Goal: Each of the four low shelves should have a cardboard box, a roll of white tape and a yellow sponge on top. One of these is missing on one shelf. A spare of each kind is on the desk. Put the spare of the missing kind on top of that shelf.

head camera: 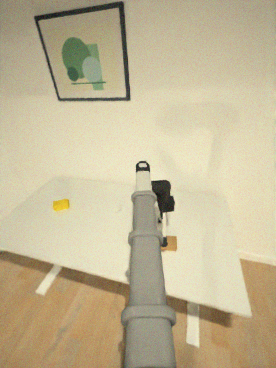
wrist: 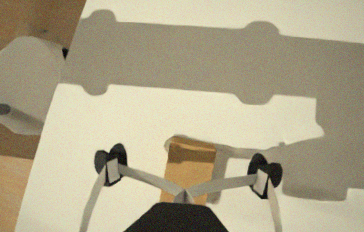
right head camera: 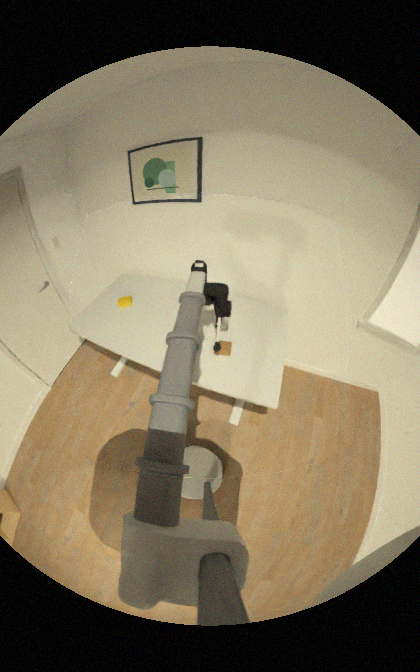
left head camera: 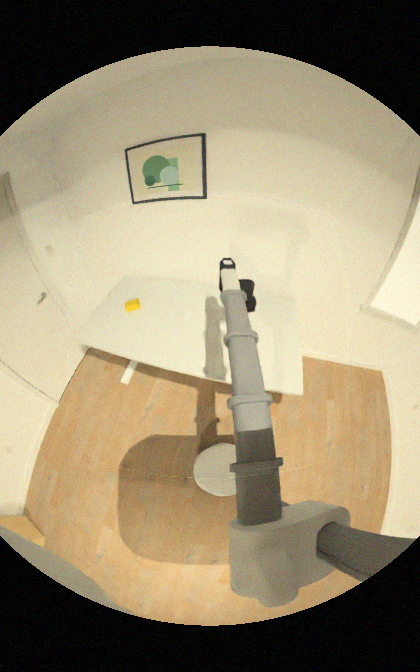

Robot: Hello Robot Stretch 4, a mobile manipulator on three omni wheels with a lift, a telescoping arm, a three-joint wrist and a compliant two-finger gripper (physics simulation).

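Places are measured from the robot's base along level axes (x up, y left, z back), in metres.
Pixels of known places: gripper, fingertip midpoint: (wrist: 187,162).
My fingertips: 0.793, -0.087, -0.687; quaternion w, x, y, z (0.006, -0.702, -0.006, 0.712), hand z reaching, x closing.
Observation:
For each thing: its middle in the pictures, then the offset to it from my fingertips, as dx, dy, dz. Level surfaces: height alone.
- brown cardboard box at the middle of its body: (wrist: 187,174) (head camera: 168,243) -0.076, -0.035, +0.000
- white desk at its surface level: dx -0.101
- yellow sponge at the middle of its body: (head camera: 61,204) -0.078, +0.703, -0.360
A brown cardboard box (head camera: 171,243) (right head camera: 225,348) (wrist: 190,172) lies on the white desk (head camera: 95,235) (left head camera: 165,340) (right head camera: 255,375) (wrist: 60,185). My gripper (wrist: 187,162) is open and points down above the box. In the wrist view the box lies between the two fingertips, with free space on both sides, and its near end is hidden behind the gripper's body. A yellow sponge (head camera: 61,205) (left head camera: 132,305) (right head camera: 125,301) lies at the left of the desk. The spare white tape cannot be made out clearly. The four low shelves do not show clearly.
My telescoping arm (head camera: 146,270) (left head camera: 250,370) (right head camera: 175,370) reaches over the desk and hides part of it. A framed picture (head camera: 82,57) (left head camera: 167,170) (right head camera: 165,172) hangs on the wall behind. My base (left head camera: 215,470) (right head camera: 202,472) stands on the wooden floor before the desk.

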